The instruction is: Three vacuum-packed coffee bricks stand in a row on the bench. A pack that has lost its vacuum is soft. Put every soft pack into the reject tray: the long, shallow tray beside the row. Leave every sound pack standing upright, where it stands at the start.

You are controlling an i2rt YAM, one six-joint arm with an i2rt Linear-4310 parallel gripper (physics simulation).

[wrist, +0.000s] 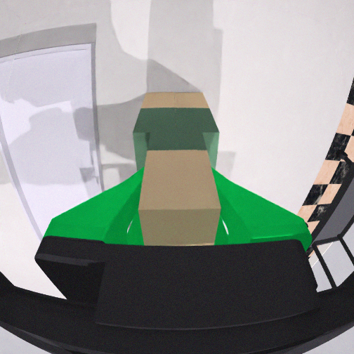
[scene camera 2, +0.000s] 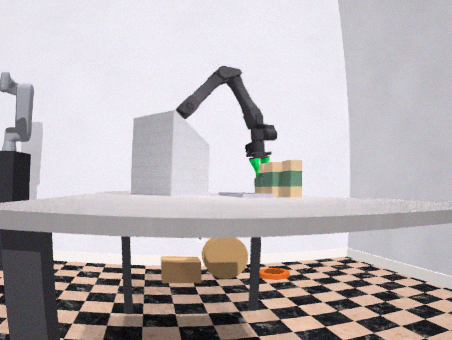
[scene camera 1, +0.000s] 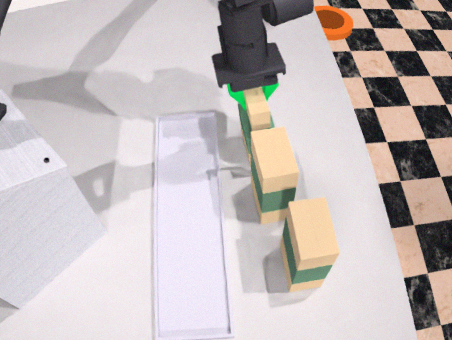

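My gripper points down and is shut on the upper part of the far coffee pack. The pack stands upright; its tan top is pinched narrow between the green fingers, and its green band is wider below them. The middle pack and the near pack stand upright and full-shaped, apart from the fingers. The reject tray lies flat left of the row in scene camera 1, with no pack in it.
A large grey block stands on the bench, left of the tray in scene camera 1. The bench edge runs along the right of the row. An orange ring lies on the checkered floor.
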